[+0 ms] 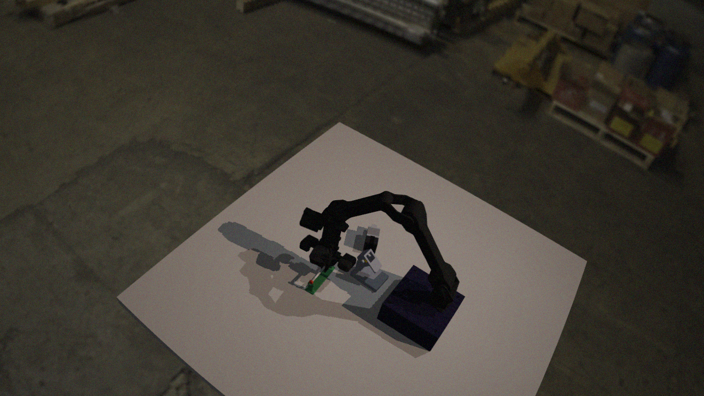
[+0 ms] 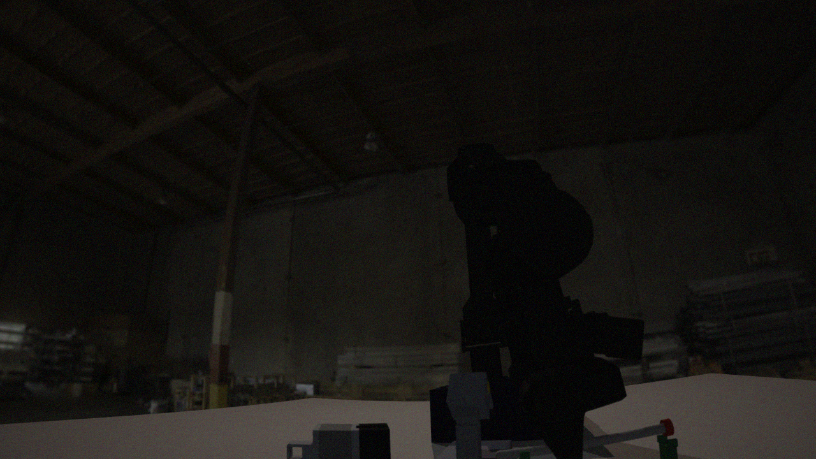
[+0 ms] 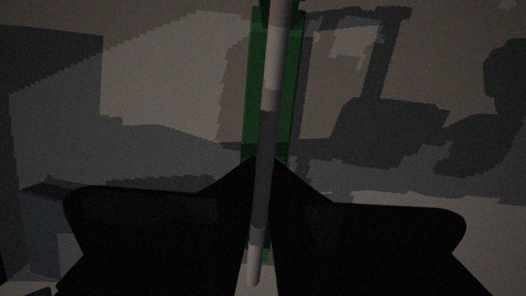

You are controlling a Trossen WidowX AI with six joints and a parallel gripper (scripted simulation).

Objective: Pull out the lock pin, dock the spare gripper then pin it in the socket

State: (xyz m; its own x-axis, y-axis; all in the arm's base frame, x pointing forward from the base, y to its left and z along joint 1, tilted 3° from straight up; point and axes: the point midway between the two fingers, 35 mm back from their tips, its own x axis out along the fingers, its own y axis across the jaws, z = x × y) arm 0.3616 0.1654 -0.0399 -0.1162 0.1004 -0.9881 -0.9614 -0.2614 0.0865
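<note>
The green stand lies 2 cm to the left of my gripper tip. Also, from my gripper tip: grey mount: 12 cm to the right, 9 cm behind, 3 cm above; then spare gripper: 24 cm to the right.
</note>
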